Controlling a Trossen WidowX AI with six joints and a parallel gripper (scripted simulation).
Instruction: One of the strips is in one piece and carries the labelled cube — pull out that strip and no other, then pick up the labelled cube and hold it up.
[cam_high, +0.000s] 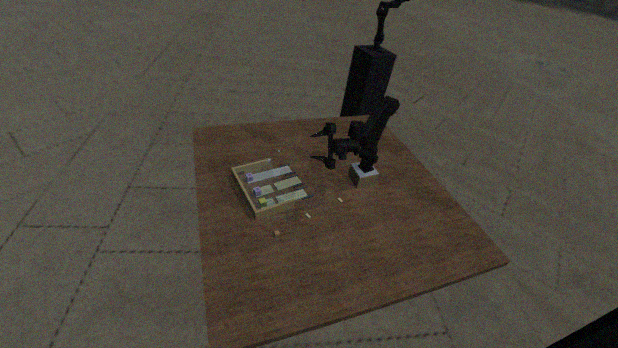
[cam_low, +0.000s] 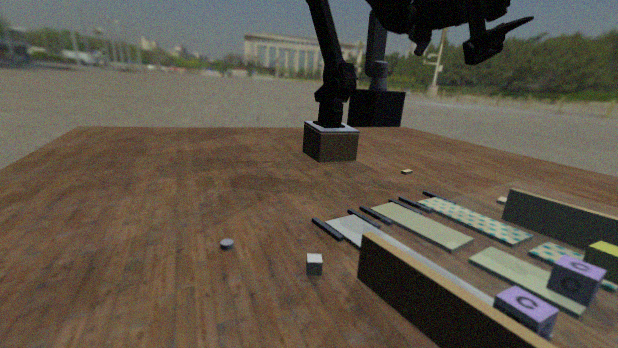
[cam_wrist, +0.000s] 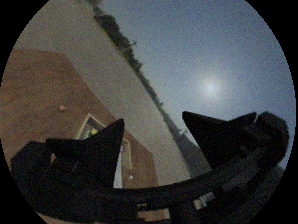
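My gripper tip is 3 cm short of the cube, 34 cm to the left of it and 32 cm above it. Round my gripper tip: disc (6 cm behind, 41 cm to the right, 33 cm below).
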